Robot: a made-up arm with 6 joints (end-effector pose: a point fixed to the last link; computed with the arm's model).
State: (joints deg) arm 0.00 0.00 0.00 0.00 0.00 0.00
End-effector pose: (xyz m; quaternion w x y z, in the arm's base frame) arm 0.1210 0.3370 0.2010 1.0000 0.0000 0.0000 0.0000
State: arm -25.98 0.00 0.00 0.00 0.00 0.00
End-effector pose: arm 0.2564 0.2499 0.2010 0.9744 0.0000 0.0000 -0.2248
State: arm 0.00 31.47 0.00 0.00 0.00 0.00
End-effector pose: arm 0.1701 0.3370 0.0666 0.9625 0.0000 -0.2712 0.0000
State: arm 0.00 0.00 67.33 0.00 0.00 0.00
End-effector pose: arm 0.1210 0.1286 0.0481 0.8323 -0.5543 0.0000 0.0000
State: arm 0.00 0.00 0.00 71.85 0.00 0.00
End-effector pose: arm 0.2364 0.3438 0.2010 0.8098 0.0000 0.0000 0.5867
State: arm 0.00 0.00 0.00 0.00 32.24 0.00
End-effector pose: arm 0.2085 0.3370 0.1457 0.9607 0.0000 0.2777 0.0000
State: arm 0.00 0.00 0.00 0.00 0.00 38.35
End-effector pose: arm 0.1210 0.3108 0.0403 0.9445 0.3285 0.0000 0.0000
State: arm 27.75 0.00 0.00 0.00 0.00 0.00
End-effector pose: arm -0.0498 0.3546 0.2010 0.9708 0.0000 0.0000 0.2398
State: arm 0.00 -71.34 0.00 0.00 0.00 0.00
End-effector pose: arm 0.2809 0.3370 0.4638 0.8124 0.0000 0.5831 0.0000
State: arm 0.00 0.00 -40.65 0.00 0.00 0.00
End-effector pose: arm 0.1210 0.3363 0.3630 0.9377 0.3473 0.0000 0.0000
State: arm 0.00 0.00 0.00 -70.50 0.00 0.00
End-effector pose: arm 0.0781 0.4423 0.2010 0.8166 0.0000 0.0000 -0.5771
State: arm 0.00 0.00 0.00 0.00 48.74 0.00
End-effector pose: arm 0.2379 0.3370 0.1010 0.9109 0.0000 0.4126 0.0000
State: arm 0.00 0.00 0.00 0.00 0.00 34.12
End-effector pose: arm 0.1210 0.3083 0.0584 0.9560 0.2934 0.0000 0.0000
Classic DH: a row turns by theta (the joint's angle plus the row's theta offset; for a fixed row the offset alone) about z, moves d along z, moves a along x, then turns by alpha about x. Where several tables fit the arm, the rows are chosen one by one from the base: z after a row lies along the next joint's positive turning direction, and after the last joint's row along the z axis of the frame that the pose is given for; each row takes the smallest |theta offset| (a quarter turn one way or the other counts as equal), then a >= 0, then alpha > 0; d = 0 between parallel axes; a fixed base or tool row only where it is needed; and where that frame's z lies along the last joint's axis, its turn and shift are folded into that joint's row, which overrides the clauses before.
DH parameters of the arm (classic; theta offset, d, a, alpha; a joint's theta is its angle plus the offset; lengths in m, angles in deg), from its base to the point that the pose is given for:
joint 1: 0 0.221 0.384 90
joint 2: 90 -0.118 0.06 -90
joint 3: 90 0.21 0.302 90
joint 4: 90 -0.259 0.105 90
joint 5: 90 0.135 0.061 -90
joint 6: 90 0.052 0.218 90
tool (fixed): 90 0.118 0 0

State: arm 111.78 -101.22 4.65 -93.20 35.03 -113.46
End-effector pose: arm -0.4158 0.1477 0.1210 0.2738 0.9568 -0.0840 0.0508
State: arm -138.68 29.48 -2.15 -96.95 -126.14 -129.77
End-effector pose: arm -0.0673 -0.9171 0.1132 0.9007 -0.0418 -0.4144 -0.1237
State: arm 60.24 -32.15 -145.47 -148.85 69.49 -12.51
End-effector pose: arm 0.1425 0.2786 0.7497 0.4793 -0.0190 -0.7736 0.4140
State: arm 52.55 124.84 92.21 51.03 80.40 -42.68
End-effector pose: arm 0.6154 0.5376 0.3530 0.8135 -0.4857 0.0969 -0.3048
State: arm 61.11 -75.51 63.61 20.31 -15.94 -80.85
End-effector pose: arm -0.3323 0.1356 0.5373 0.0444 0.5818 0.2633 -0.7682
